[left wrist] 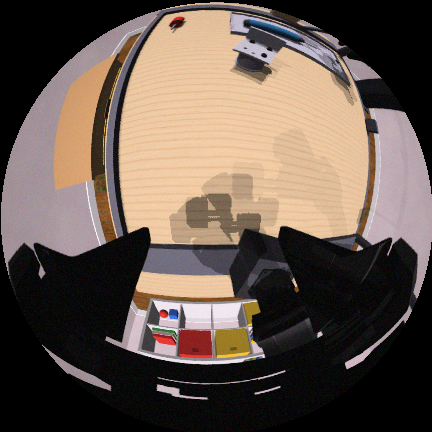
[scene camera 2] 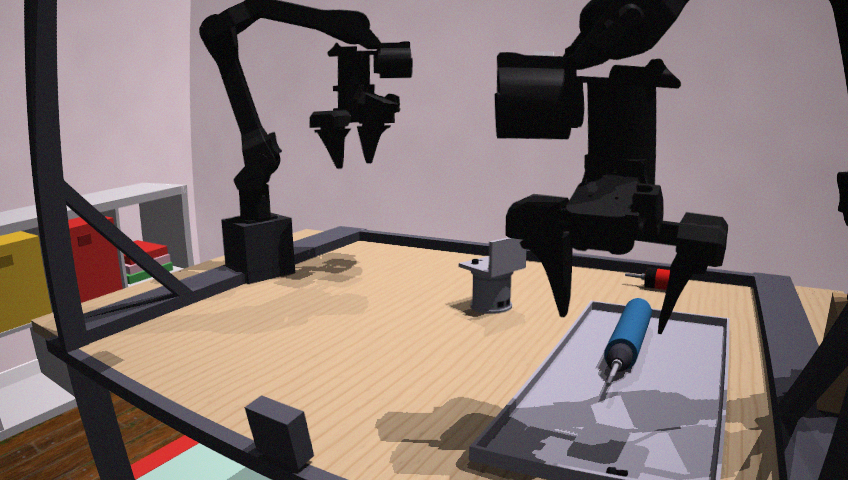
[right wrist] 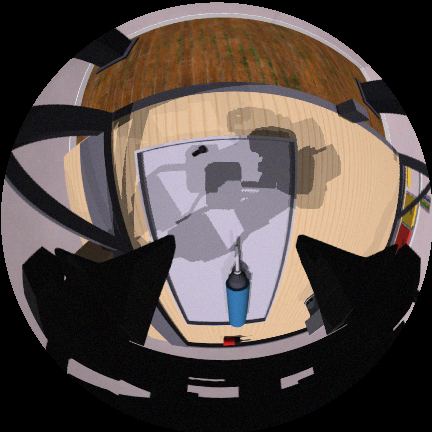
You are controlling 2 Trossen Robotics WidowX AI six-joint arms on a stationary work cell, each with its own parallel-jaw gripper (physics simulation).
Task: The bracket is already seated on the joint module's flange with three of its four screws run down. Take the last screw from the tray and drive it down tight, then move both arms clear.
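Frame: origin at the left arm's base, x right, y ahead, z up, level; metres.
Seen in the pictures: left gripper, fingertip midpoint: (left wrist: pixel 215 233) (scene camera 2: pixel 354 165); right gripper, fingertip midpoint: (scene camera 2: pixel 611 324) (right wrist: pixel 238 241); left arm's base, link origin: (left wrist: pixel 269 282) (scene camera 2: pixel 255 218).
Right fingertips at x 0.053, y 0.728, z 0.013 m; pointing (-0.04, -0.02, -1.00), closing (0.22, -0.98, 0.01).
Note:
Pixels of each thing's top centre, then the offset from my right fingertips to it.
- last screw, top centre: (scene camera 2: pixel 618 467) (right wrist: pixel 197 150) dx +0.054, dy +0.053, dz -0.101 m
- tray, top centre: (scene camera 2: pixel 637 369) (right wrist: pixel 222 274) dx -0.125, dy -0.020, dz -0.099 m
- joint module, top centre: (scene camera 2: pixel 492 265) (left wrist: pixel 256 48) (right wrist: pixel 320 313) dx -0.215, dy -0.312, dz -0.052 m
- blue driver, top centre: (scene camera 2: pixel 628 325) (right wrist: pixel 238 304) dx -0.171, dy -0.061, dz -0.070 m
- black tool, top centre: (scene camera 2: pixel 651 268) (right wrist: pixel 237 344) dx -0.461, dy -0.156, dz -0.081 m
- block, top centre: (scene camera 2: pixel 275 407) (right wrist: pixel 362 110) (left wrist: pixel 376 125) dx +0.228, dy -0.177, dz -0.058 m
The last screw (scene camera 2: pixel 617 471) (right wrist: pixel 200 150), small and black, lies in the tray (scene camera 2: pixel 696 356) (right wrist: pixel 200 295) near its front edge. The grey bracket (scene camera 2: pixel 507 256) (left wrist: pixel 258 34) sits on the joint module (scene camera 2: pixel 492 291) (left wrist: pixel 249 63); dark round spots show on its plate, but which are screw heads is hard to tell. A blue driver (scene camera 2: pixel 631 327) (left wrist: pixel 277 30) (right wrist: pixel 237 302) lies in the tray. My left gripper (scene camera 2: pixel 354 164) (left wrist: pixel 215 233) is open and empty, high at the left, away from the bracket. My right gripper (scene camera 2: pixel 611 324) (right wrist: pixel 238 241) is open and empty above the tray and driver.
A red and black tool (scene camera 2: pixel 661 278) (left wrist: pixel 177 21) (right wrist: pixel 231 341) lies behind the tray. A dark raised frame edges the table, with a block (scene camera 2: pixel 279 431) (right wrist: pixel 352 110) on its front side. A shelf unit (scene camera 2: pixel 160 191) with coloured bins stands at the far left.

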